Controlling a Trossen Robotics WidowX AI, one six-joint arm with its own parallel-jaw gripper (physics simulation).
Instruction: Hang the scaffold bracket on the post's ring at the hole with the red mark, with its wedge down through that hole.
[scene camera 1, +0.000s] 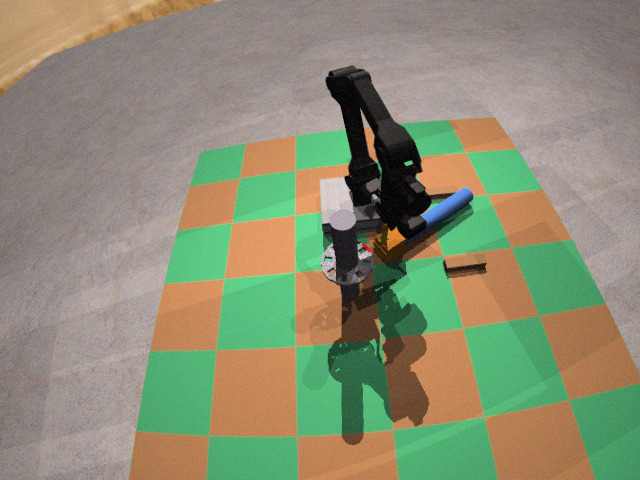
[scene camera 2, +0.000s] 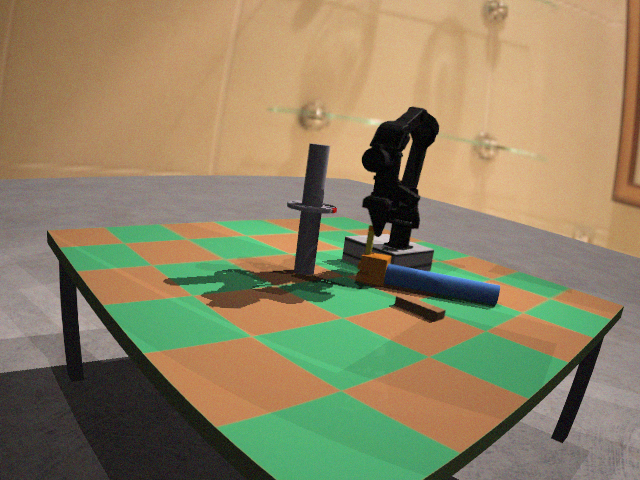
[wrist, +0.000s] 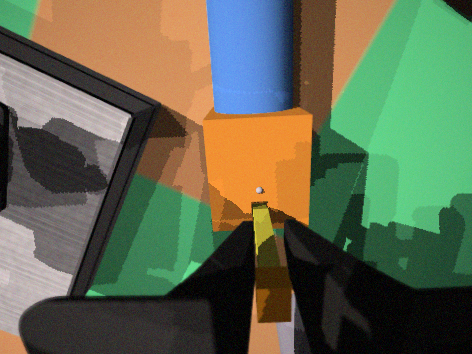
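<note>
My gripper (scene camera 2: 377, 236) is there, and you'd find it in scene camera 1 (scene camera 1: 390, 228) and in the wrist view (wrist: 268, 230) too. There's a scaffold bracket (scene camera 2: 376, 269), and I can see that bracket in scene camera 1 (scene camera 1: 395, 245) as well as the wrist view (wrist: 254, 136). Then I've a view of a grey post (scene camera 2: 318, 155), with the post also in scene camera 1 (scene camera 1: 343, 226), and there's a dark bar (scene camera 1: 458, 263).
</note>
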